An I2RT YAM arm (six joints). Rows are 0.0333 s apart.
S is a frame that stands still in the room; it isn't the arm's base.
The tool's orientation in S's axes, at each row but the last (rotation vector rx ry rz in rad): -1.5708, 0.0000, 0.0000; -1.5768, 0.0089, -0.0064; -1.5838, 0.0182, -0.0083; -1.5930, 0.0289, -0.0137; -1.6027, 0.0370, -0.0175
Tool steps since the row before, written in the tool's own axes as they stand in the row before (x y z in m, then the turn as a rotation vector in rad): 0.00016, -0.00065, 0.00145, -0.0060, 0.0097, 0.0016; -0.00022, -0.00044, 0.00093, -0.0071, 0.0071, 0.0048; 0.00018, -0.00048, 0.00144, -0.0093, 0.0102, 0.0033; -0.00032, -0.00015, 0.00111, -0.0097, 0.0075, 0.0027; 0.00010, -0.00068, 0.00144, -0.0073, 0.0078, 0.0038
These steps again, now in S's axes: 0.00016, 0.00145, 0.00065, -0.0060, 0.0016, -0.0097; -0.00021, 0.00093, 0.00043, -0.0071, 0.0048, -0.0071; 0.00021, 0.00144, 0.00046, -0.0093, 0.0033, -0.0102; -0.00029, 0.00112, 0.00013, -0.0097, 0.0028, -0.0075; 0.00016, 0.00146, 0.00063, -0.0073, 0.0038, -0.0078
